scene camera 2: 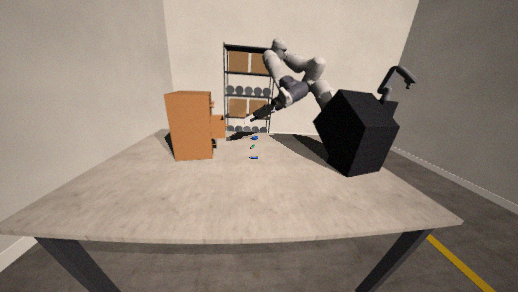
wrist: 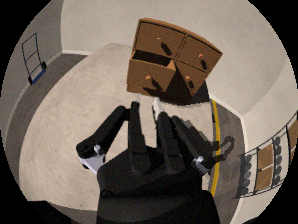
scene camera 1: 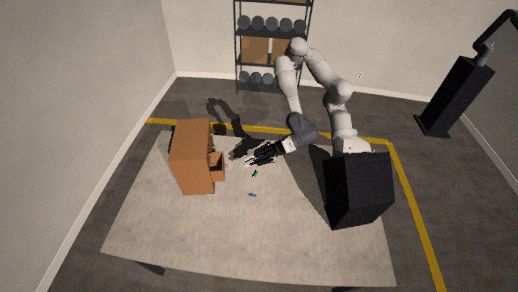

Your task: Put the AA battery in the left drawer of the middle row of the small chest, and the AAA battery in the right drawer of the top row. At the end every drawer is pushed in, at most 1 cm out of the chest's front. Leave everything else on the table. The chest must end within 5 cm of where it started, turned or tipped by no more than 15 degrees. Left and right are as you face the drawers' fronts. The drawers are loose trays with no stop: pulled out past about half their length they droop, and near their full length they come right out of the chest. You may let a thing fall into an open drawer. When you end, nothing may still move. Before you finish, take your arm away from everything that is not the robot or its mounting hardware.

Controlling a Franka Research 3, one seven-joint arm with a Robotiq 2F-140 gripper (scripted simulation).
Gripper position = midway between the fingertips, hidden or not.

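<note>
A small chest (scene camera 2: 188, 116) (scene camera 1: 188, 154) is visible to both scene camera 2 and scene camera 1, while the gripper (wrist: 146, 100) appears in the wrist view.
</note>
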